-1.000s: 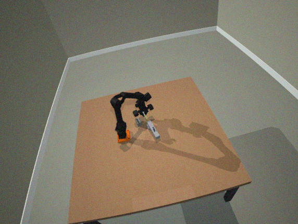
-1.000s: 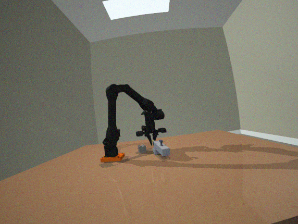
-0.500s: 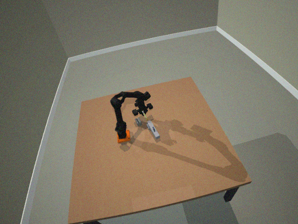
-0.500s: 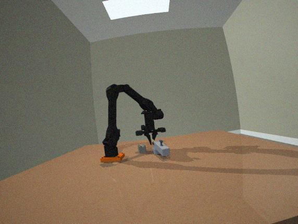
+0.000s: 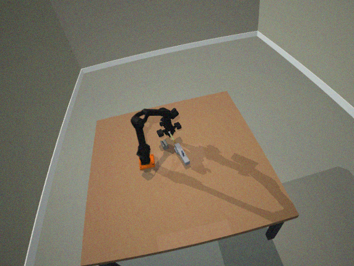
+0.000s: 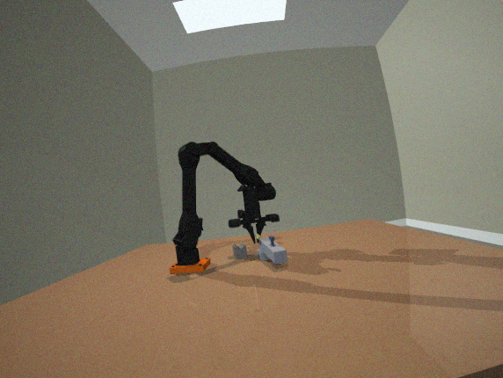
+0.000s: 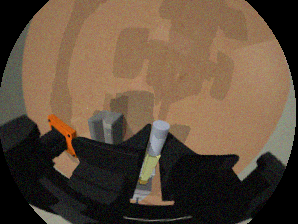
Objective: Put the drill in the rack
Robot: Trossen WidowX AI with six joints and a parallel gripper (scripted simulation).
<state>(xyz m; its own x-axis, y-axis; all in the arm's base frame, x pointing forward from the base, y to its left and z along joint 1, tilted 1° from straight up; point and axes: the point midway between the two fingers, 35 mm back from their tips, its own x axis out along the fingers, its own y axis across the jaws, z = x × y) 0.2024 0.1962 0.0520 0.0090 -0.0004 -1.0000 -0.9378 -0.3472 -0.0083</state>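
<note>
Right now my gripper tip is 60 mm to the left of the rack, 50 mm past it and 10 mm above it. From my gripper tip the other things lie so: blue key (210 mm to the right, 80 mm ahead, 20 mm above); then light grey-blue block (190 mm to the right, 70 mm ahead); then drill (40 mm to the right, 30 mm above, 10 mm ahead).
</note>
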